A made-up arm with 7 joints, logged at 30 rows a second.
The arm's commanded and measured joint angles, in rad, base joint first. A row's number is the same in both.
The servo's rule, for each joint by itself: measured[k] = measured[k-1] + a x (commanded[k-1-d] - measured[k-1]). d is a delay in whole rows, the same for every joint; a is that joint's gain. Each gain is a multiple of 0.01, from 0.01 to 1. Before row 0 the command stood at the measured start. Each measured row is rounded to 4 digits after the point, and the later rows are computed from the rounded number. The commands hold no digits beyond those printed.
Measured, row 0:
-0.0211 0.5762 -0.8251 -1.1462 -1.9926 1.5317 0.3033
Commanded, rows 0 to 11:
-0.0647 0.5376 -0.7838 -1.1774 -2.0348 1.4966 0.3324
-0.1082 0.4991 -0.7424 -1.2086 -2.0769 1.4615 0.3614
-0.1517 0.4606 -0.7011 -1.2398 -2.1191 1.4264 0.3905
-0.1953 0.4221 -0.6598 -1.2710 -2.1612 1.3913 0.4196
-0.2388 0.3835 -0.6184 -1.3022 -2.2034 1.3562 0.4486
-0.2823 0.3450 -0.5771 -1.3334 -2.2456 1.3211 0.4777
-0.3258 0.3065 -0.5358 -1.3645 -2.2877 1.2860 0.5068
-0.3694 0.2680 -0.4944 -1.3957 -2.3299 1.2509 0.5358
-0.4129 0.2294 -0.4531 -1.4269 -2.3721 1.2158 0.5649
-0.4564 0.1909 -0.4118 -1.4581 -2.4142 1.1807 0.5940
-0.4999 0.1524 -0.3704 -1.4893 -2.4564 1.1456 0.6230
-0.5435 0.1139 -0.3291 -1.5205 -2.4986 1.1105 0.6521
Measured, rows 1 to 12:
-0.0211 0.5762 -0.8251 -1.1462 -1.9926 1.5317 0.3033
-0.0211 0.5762 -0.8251 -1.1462 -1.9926 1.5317 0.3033
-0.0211 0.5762 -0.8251 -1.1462 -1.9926 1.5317 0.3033
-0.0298 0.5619 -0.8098 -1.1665 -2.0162 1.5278 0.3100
-0.0455 0.5387 -0.7849 -1.1939 -2.0502 1.5205 0.3218
-0.0667 0.5098 -0.7539 -1.2237 -2.0888 1.5101 0.3376
-0.0924 0.4774 -0.7191 -1.2544 -2.1293 1.4970 0.3565
-0.1217 0.4427 -0.6818 -1.2855 -2.1708 1.4815 0.3777
-0.1538 0.4066 -0.6431 -1.3166 -2.2127 1.4639 0.4007
-0.1882 0.3696 -0.6034 -1.3477 -2.2547 1.4443 0.4251
-0.2244 0.3320 -0.5631 -1.3789 -2.2968 1.4230 0.4506
-0.2621 0.2940 -0.5224 -1.4101 -2.3390 1.4002 0.4769
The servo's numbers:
d 3
a 0.20 0.37 0.37 0.65 0.56 0.11 0.23

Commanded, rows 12 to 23:
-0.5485 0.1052 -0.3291 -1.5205 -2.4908 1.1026 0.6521
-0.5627 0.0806 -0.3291 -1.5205 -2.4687 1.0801 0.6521
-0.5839 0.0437 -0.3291 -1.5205 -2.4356 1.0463 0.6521
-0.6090 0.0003 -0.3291 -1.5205 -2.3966 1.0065 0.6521
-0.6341 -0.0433 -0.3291 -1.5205 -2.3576 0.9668 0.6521
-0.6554 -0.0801 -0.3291 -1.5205 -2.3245 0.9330 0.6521
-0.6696 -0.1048 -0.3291 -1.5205 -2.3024 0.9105 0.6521
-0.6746 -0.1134 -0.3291 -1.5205 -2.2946 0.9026 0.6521
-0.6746 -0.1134 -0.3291 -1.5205 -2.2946 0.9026 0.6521
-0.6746 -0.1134 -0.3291 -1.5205 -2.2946 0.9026 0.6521
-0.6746 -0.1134 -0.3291 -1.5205 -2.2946 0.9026 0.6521
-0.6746 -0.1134 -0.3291 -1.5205 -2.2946 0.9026 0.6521
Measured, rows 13 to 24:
-0.3010 0.2559 -0.4815 -1.4413 -2.3811 1.3761 0.5038
-0.3408 0.2176 -0.4404 -1.4725 -2.4233 1.3507 0.5312
-0.3813 0.1792 -0.3992 -1.5037 -2.4655 1.3243 0.5590
-0.4147 0.1518 -0.3733 -1.5146 -2.4797 1.2999 0.5804
-0.4443 0.1255 -0.3569 -1.5184 -2.4735 1.2757 0.5969
-0.4722 0.0952 -0.3466 -1.5198 -2.4523 1.2505 0.6096
-0.4996 0.0601 -0.3401 -1.5203 -2.4211 1.2237 0.6194
-0.5265 0.0218 -0.3360 -1.5204 -2.3855 1.1954 0.6269
-0.5523 -0.0159 -0.3334 -1.5205 -2.3513 1.1665 0.6327
-0.5758 -0.0488 -0.3318 -1.5205 -2.3239 1.1383 0.6372
-0.5956 -0.0727 -0.3308 -1.5205 -2.3075 1.1124 0.6406
-0.6114 -0.0878 -0.3302 -1.5205 -2.3003 1.0893 0.6432

